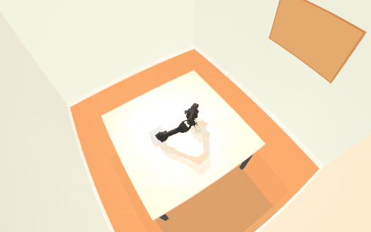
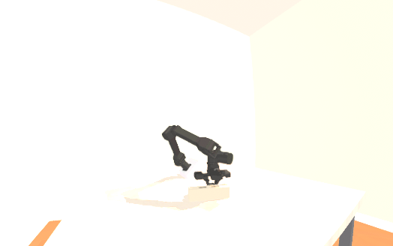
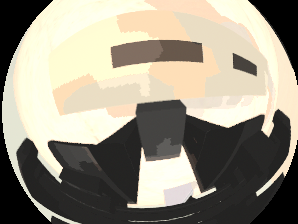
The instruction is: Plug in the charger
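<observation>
The two-prong charger lies 10 mm to the right of my gripper tip, 10 mm ahead of it and 10 mm above it.
</observation>
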